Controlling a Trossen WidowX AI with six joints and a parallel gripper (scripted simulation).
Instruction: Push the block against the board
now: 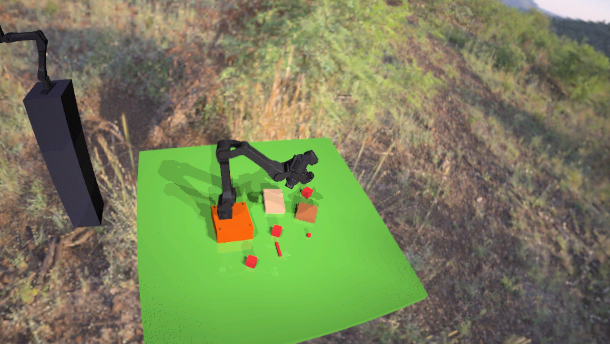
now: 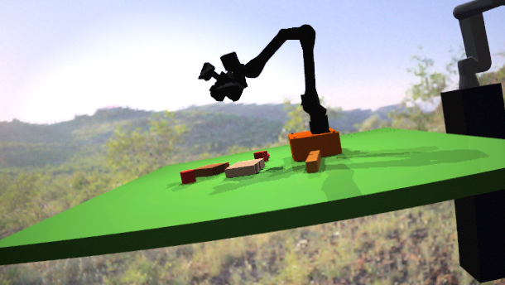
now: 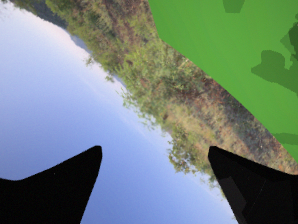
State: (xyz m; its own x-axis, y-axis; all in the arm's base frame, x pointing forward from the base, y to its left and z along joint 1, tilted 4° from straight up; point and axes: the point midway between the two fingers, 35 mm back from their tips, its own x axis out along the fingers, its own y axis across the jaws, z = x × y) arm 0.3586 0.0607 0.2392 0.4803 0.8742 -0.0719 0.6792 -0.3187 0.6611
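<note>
My gripper tip is now 8 cm past the tan flat piece, 1 cm to the right of it and 31 cm above it. Round my gripper tip: brown flat piece: 6 cm ahead, 9 cm to the right, 31 cm below; then small orange block: 31 cm behind, 12 cm to the left, 31 cm below; then thin red bar: 15 cm behind, 29 cm to the right, 32 cm below.
</note>
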